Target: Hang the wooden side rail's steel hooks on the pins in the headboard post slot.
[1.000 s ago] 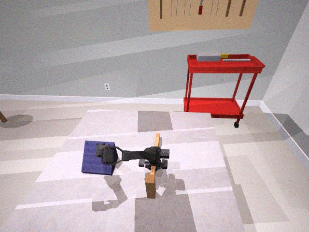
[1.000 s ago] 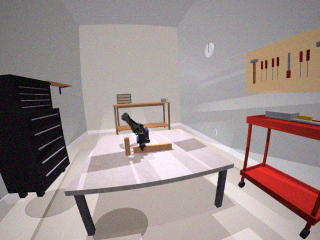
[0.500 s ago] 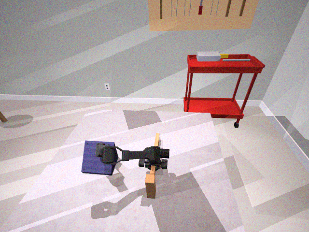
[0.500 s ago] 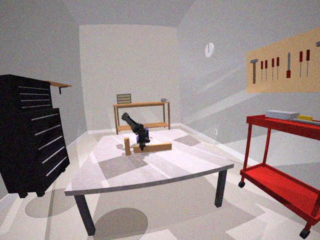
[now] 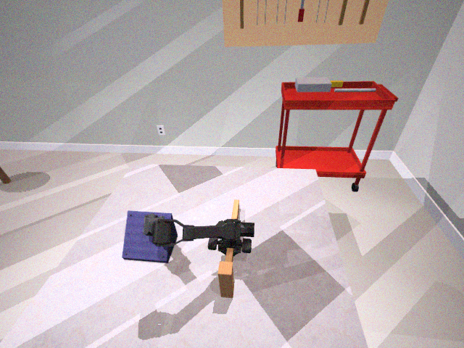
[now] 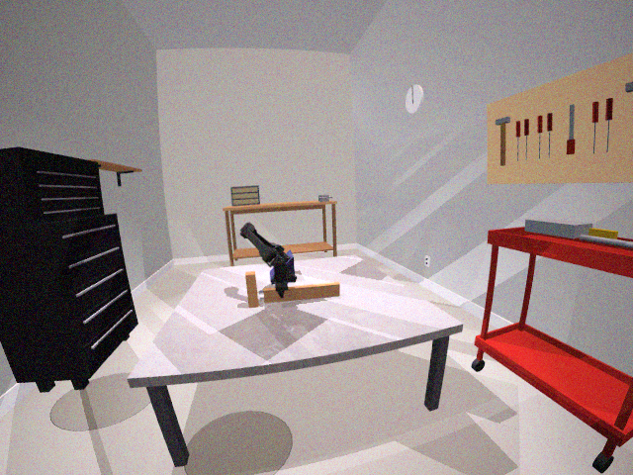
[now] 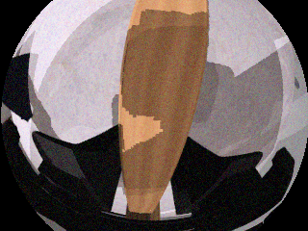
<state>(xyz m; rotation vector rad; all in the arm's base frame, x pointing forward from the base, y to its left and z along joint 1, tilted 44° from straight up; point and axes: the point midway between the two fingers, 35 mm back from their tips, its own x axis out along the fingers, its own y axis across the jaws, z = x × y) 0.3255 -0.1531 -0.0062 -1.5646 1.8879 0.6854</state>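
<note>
The headboard post lies 10 mm behind my gripper tip, 150 mm to the right of it and 60 mm above it.
</note>
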